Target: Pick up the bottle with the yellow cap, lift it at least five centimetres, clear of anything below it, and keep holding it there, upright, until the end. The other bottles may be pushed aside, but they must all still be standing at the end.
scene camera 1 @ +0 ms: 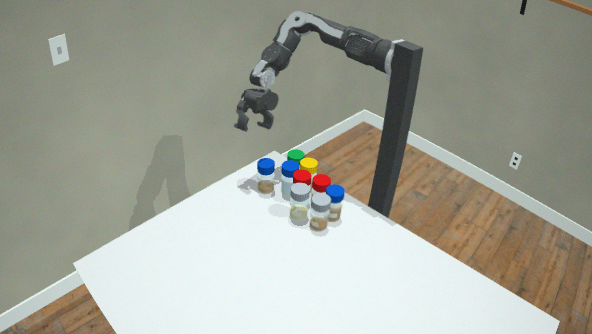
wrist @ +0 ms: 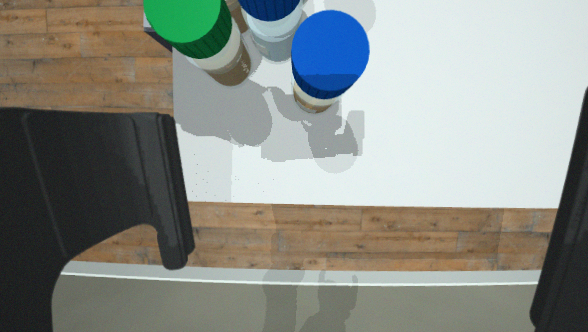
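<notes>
The bottle with the yellow cap stands upright near the table's far corner. Its body is mostly hidden behind a red-capped bottle, and it does not show in the wrist view. A green-capped bottle stands behind it, and a blue-capped bottle stands close beside it on the left. Another blue-capped bottle stands apart at the far left. My gripper is open and empty, high above the table's far edge, up and left of the yellow cap.
A second red-capped bottle, a blue-capped bottle and two grey-capped bottles stand upright in the same cluster on the white table. The arm's dark post rises beyond the table's right edge.
</notes>
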